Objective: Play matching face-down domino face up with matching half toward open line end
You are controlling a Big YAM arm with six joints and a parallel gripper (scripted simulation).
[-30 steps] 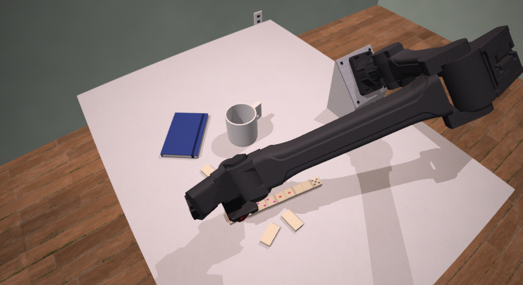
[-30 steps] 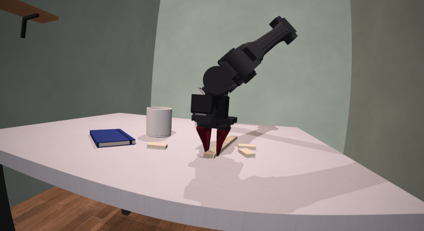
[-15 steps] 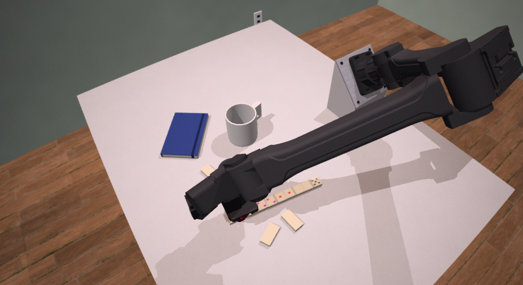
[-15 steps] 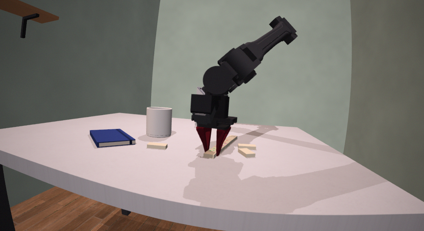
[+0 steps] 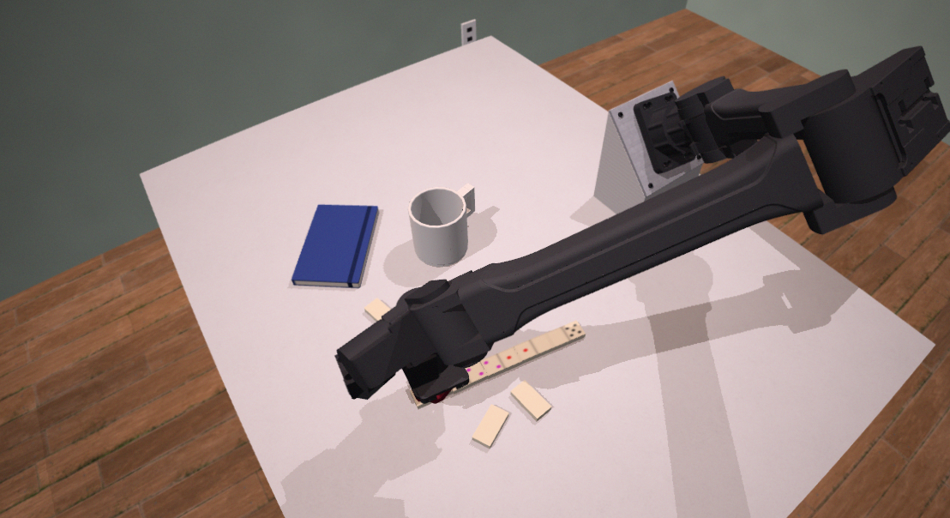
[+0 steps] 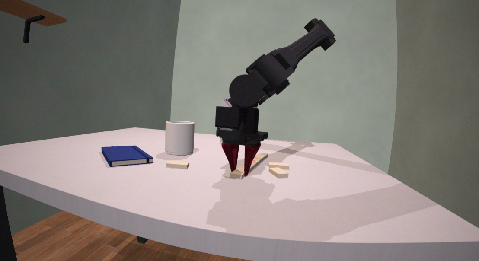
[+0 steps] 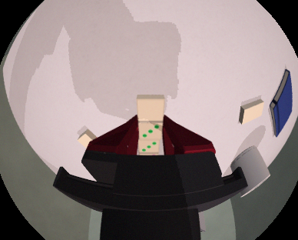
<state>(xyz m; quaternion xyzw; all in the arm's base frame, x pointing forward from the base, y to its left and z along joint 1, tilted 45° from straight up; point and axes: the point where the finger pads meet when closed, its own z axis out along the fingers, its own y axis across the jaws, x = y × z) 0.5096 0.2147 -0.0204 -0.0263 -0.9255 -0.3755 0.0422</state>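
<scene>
Now: hand right at the domino. From my hand the other things lie so: white mug (14 cm behind, 23 cm to the right, 3 cm above); blue notebook (1 cm ahead, 33 cm to the right).
</scene>
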